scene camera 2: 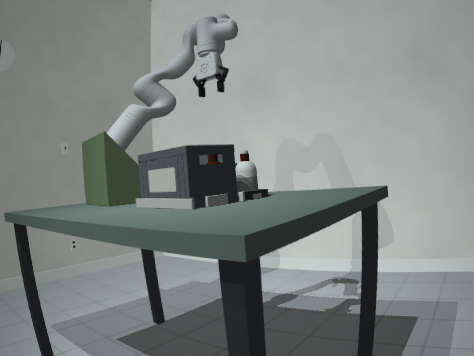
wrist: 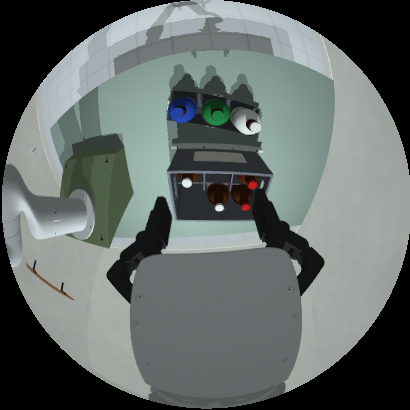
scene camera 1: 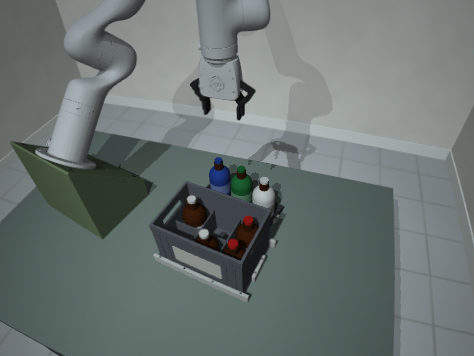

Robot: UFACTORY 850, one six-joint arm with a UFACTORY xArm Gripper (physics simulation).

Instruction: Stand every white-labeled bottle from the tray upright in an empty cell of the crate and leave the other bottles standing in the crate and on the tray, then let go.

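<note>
The white bottle (scene camera 1: 263, 196) (scene camera 2: 246, 172) (wrist: 244, 120) stands upright at the right end of the tray (scene camera 2: 257, 194), beside the green bottle (scene camera 1: 241, 186) (wrist: 215, 112) and the blue bottle (scene camera 1: 219, 178) (wrist: 181, 110). The crate (scene camera 1: 230, 272) (scene camera 2: 210, 180) (wrist: 182, 162) holds two white-capped brown bottles, one at left (scene camera 1: 194, 215) and one in the middle (wrist: 217, 192), and two red-capped brown ones at right. Its middle cell on the tray side and left cell on the far side look empty. My gripper (scene camera 1: 223, 115) (scene camera 2: 211, 93) (wrist: 210, 202) is open and empty, high above the table.
Pale strips (scene camera 1: 200, 278) (scene camera 2: 165, 203) lie along the crate's base. The arm's green mount (scene camera 1: 107, 200) (scene camera 2: 102, 170) (wrist: 107, 195) stands to the left of the crate. The crate's walls and dividers rise around the bottles inside.
</note>
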